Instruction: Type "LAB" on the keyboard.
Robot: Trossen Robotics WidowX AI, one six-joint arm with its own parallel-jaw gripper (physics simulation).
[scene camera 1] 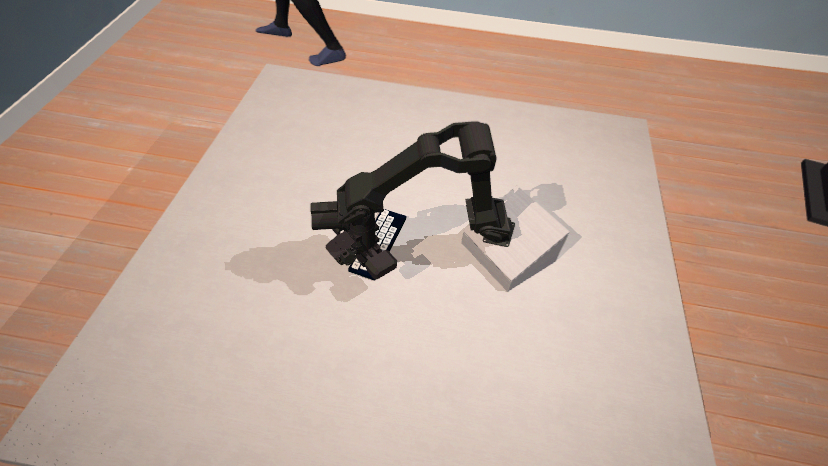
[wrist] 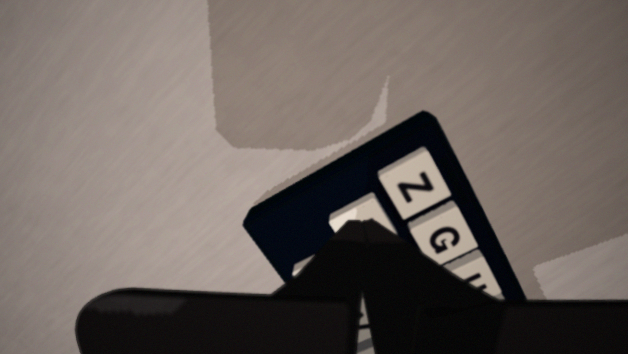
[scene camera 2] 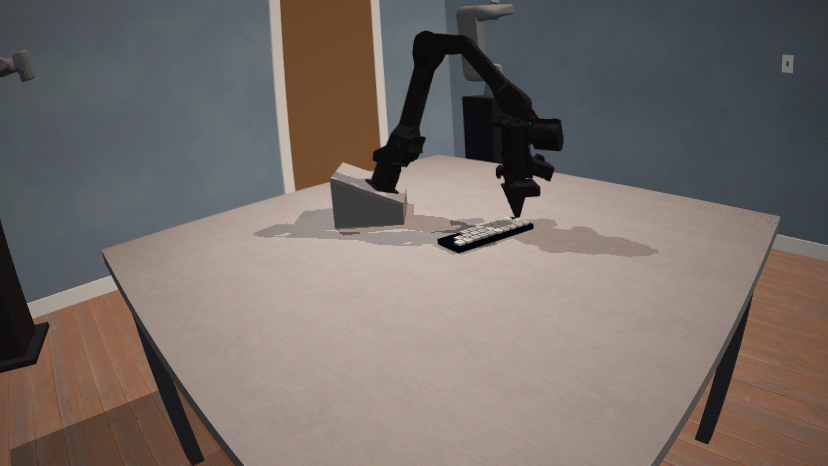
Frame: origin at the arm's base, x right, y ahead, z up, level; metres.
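Seen in the pictures: gripper, fingertip midpoint: [scene camera 1: 364,265] [wrist: 360,234] [scene camera 2: 517,217]; arm's base, link origin: [scene camera 1: 499,232] [scene camera 2: 381,187].
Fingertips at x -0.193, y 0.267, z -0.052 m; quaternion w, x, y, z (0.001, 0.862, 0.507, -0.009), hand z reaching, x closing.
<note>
Offsets run from my fingertips to a thing's top centre. Level surfaces: height alone.
The dark navy keyboard {dx +0.087, dy +0.006, dz -0.005 m} [scene camera 1: 399,219] [scene camera 2: 485,234] [wrist: 300,212] with off-white letter keys lies flat on the table. In the wrist view, the Z key {dx -0.004, dy +0.021, dz -0.005 m} [wrist: 415,183] and the G key {dx +0.016, dy +0.022, dz -0.005 m} [wrist: 444,237] show near its corner, with part of a third key below them. My gripper [scene camera 2: 517,215] [wrist: 360,234] is shut and empty, pointing down at the far end of the keyboard. In the wrist view its tips overlap a pale key {dx +0.002, dy +0.001, dz -0.005 m} [wrist: 354,214] beside the Z key; its letter is covered. Contact with it cannot be told. The A and B keys cannot be made out.
My arm stands on a pale wedge-shaped base [scene camera 1: 515,248] [scene camera 2: 366,207] on the grey table {dz -0.023 m} [scene camera 1: 376,376] [scene camera 2: 405,347]. A person's feet [scene camera 1: 327,56] show on the floor past the table edge. Another grey arm [scene camera 2: 472,46] stands beyond the table.
</note>
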